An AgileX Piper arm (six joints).
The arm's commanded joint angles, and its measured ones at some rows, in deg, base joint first. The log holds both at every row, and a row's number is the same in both.
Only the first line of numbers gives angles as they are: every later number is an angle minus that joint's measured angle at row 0.
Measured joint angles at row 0: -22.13, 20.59, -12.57, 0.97, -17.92, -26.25
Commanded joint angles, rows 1 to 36: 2.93, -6.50, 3.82, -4.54, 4.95, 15.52; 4.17, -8.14, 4.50, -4.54, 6.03, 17.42; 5.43, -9.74, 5.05, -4.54, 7.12, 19.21; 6.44, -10.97, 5.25, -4.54, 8.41, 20.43; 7.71, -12.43, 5.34, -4.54, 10.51, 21.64; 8.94, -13.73, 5.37, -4.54, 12.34, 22.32; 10.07, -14.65, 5.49, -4.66, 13.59, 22.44; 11.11, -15.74, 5.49, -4.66, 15.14, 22.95; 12.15, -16.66, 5.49, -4.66, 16.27, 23.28; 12.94, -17.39, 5.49, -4.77, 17.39, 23.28; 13.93, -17.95, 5.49, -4.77, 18.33, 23.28; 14.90, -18.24, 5.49, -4.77, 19.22, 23.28; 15.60, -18.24, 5.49, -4.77, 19.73, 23.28; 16.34, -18.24, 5.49, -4.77, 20.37, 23.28; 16.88, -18.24, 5.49, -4.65, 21.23, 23.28; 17.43, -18.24, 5.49, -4.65, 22.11, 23.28; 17.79, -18.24, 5.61, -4.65, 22.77, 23.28; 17.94, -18.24, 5.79, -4.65, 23.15, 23.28; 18.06, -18.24, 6.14, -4.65, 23.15, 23.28; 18.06, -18.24, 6.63, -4.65, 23.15, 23.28; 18.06, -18.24, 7.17, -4.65, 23.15, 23.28; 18.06, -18.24, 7.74, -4.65, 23.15, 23.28; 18.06, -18.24, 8.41, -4.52, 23.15, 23.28; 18.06, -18.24, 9.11, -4.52, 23.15, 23.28; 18.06, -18.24, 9.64, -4.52, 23.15, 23.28; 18.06, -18.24, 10.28, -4.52, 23.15, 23.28; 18.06, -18.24, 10.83, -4.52, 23.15, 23.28; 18.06, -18.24, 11.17, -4.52, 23.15, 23.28; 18.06, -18.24, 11.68, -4.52, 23.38, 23.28; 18.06, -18.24, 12.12, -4.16, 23.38, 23.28; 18.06, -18.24, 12.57, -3.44, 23.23, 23.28; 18.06, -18.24, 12.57, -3.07, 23.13, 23.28; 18.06, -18.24, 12.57, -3.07, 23.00, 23.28; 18.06, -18.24, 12.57, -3.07, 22.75, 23.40; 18.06, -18.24, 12.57, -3.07, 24.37, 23.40; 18.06, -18.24, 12.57, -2.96, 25.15, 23.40
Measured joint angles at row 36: 18.01, -17.84, 12.43, -3.60, 23.53, 23.10
